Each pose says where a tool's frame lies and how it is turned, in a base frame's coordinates. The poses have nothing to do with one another.
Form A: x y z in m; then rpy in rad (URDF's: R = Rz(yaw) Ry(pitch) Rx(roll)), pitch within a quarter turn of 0, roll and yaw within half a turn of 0.
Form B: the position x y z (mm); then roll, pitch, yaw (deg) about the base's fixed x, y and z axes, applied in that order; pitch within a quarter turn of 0, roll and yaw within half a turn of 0. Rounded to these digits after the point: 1 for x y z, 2 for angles.
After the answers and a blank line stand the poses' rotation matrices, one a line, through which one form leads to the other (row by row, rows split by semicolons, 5 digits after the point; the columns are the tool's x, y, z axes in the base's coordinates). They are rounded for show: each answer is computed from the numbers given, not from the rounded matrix.
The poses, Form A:
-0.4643, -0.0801, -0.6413, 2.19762, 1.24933, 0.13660
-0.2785, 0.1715, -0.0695, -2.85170, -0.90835, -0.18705
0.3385, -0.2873, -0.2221, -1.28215, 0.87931, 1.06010
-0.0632, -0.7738, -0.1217, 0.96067, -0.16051, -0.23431
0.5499, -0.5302, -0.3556, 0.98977, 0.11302, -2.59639
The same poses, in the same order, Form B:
-464.3, -80.1, -641.3, 125.91, 71.58, 7.83
-278.5, 171.5, -69.5, -163.39, -52.04, -10.72
338.5, -287.3, -222.1, -73.46, 50.38, 60.74
-63.2, -773.8, -121.7, 55.04, -9.20, -13.42
549.9, -530.2, -355.6, 56.71, 6.48, -148.76

0.31301 0.84113 -0.44105; 0.04303 -0.47647 -0.87814; -0.94877 0.25589 -0.18533
0.60432 0.04326 0.79557; -0.11437 -0.98347 0.14035; 0.78849 -0.17581 -0.58938
0.31169 -0.60927 -0.72914; 0.55632 -0.50508 0.65986; -0.77030 -0.61130 0.18152
0.96017 0.00562 -0.27935; -0.22919 0.58773 -0.77592; 0.15982 0.80904 0.56561
-0.84957 0.20404 -0.48642; -0.51528 -0.51820 0.68261; -0.11278 0.83057 0.54538

